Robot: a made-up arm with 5 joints. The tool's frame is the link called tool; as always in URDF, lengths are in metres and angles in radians.
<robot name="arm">
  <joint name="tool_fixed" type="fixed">
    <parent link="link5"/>
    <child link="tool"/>
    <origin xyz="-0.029 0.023 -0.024" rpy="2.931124 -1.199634 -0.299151"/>
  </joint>
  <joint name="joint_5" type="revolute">
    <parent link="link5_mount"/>
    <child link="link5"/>
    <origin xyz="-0.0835 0.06 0.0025" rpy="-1.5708 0 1.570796"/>
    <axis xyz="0 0 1"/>
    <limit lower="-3.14" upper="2.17" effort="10" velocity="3"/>
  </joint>
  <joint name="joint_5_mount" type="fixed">
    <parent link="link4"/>
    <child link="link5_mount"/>
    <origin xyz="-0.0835 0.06 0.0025"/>
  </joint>
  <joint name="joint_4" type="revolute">
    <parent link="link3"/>
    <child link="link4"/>
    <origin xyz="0.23 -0.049 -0.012" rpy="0 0 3.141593"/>
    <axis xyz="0 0 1"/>
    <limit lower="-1.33" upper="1.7" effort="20" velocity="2"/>
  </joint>
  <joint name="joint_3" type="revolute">
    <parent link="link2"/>
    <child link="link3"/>
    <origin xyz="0.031 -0.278 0.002" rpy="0 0 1.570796"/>
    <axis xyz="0 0 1"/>
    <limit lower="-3.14" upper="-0.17" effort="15" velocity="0.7"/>
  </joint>
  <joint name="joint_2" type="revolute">
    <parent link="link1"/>
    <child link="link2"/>
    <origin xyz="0.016 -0.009 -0.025" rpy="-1.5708 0 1.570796"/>
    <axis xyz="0 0 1"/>
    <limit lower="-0.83" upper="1.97" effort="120" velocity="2.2"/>
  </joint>
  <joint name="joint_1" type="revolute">
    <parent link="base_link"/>
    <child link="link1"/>
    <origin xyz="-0.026 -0.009 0.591" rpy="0 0 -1.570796"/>
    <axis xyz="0 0 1"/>
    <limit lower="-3.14" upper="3.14" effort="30" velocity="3.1"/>
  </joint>
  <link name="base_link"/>
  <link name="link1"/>
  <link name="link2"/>
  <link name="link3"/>
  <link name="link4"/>
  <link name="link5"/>
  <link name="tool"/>
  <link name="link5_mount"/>
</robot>
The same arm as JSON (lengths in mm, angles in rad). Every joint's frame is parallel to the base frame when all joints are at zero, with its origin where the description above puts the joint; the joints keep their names.
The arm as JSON. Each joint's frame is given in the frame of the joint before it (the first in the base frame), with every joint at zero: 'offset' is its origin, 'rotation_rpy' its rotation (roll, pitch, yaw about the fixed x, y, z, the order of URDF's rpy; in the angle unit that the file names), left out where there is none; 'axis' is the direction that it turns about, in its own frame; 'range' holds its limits. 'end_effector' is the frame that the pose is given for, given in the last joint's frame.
{"length_unit": "mm", "angle_unit": "rad", "chain": [{"id": "joint_1", "offset": [-26.0, -9.0, 591.0], "axis": "+z", "range": [-3.14, 3.14]}, {"id": "joint_2", "offset": [-9.0, -16.0, -25.0], "axis": "+y", "range": [-0.83, 1.97]}, {"id": "joint_3", "offset": [31.0, 2.0, 278.0], "axis": "+y", "range": [-3.14, -0.17]}, {"id": "joint_4", "offset": [49.0, -12.0, -230.0], "axis": "+y", "range": [-1.33, 1.7]}, {"id": "joint_5", "offset": [120.0, 5.0, -167.0], "axis": "-z", "range": [-3.14, 2.17]}], "end_effector": {"offset": [-29.0, -23.0, 24.0], "rotation_rpy": [-0.2105, 1.1996, 0.2991]}}
